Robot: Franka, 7 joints.
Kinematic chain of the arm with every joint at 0, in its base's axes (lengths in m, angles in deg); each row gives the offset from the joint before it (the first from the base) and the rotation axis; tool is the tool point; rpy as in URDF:
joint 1: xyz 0 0 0.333 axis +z
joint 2: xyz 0 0 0 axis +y
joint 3: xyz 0 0 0.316 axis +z
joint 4: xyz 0.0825 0 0 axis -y
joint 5: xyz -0.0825 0 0.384 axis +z
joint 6: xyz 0 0 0 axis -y
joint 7: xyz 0.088 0 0 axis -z
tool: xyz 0 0 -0.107 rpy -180 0 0
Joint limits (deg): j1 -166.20..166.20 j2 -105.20..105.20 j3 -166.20..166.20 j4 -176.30..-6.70 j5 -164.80..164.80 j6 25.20..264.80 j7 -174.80..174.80
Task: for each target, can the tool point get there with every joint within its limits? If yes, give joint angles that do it. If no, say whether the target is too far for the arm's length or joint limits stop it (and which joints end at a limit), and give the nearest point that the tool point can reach.
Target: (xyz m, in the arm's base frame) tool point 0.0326 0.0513 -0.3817
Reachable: no: joint limits stop it (at a limit: joint 2) | nearest point 0.0454 0.0715 -0.3223 | short by 0.064 m
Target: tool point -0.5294 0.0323 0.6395
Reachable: yes | joints -82.78 -73.44 -57.50 -114.30 89.13 164.39 49.72
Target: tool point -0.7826 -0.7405 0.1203
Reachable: no: too far | nearest point -0.6114 -0.5785 0.1668 | short by 0.240 m
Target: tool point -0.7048 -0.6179 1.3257
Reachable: no: too far | nearest point -0.4429 -0.3883 0.9568 | short by 0.507 m
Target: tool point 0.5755 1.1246 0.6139
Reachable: no: too far | nearest point 0.3815 0.7455 0.5192 | short by 0.436 m
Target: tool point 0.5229 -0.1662 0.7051
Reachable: yes | joints -59.63 57.02 122.80 -54.26 115.06 241.93 -16.70
